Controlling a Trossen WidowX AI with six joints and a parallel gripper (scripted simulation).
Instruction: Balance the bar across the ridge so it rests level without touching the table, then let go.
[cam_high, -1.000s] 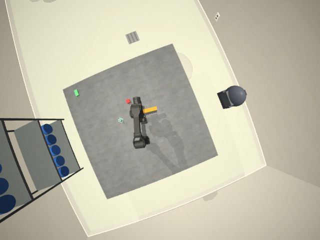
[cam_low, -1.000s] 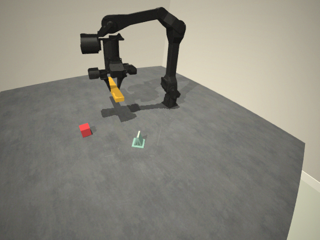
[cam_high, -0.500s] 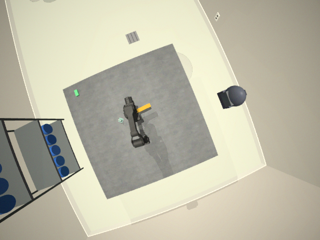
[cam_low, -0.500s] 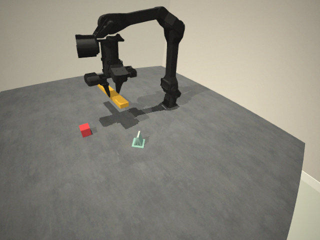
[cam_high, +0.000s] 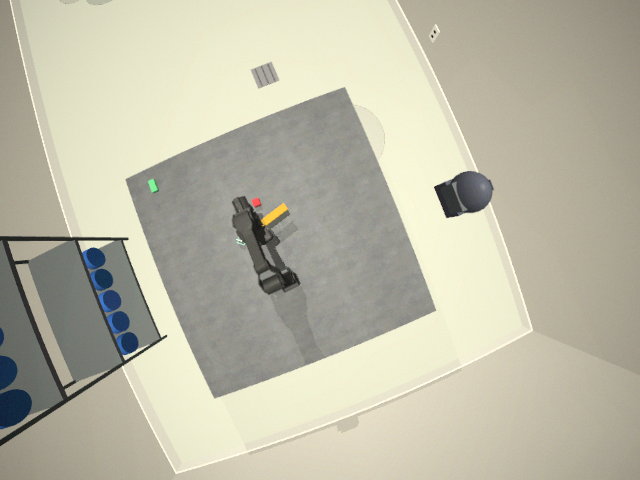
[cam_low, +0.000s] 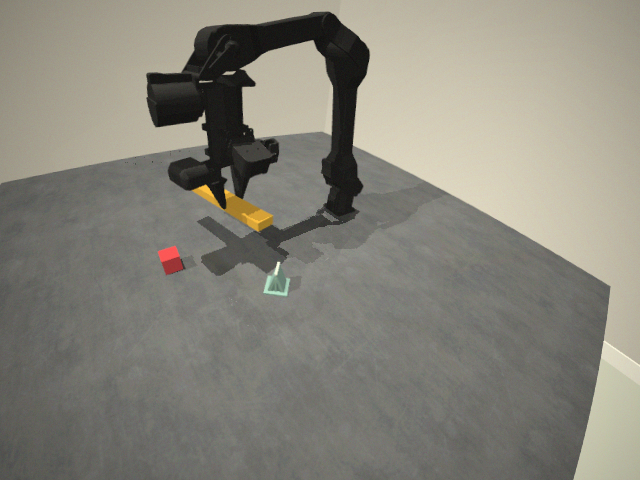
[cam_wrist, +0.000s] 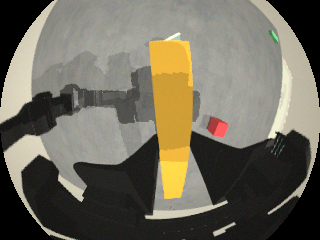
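My gripper tip is now 10 mm short of the bar and 30 mm to the left of it. From my gripper tip the other things lie so: green block 430 mm ahead, 480 mm to the left, 100 mm below; red cube 130 mm ahead, 10 mm to the right, 90 mm below.
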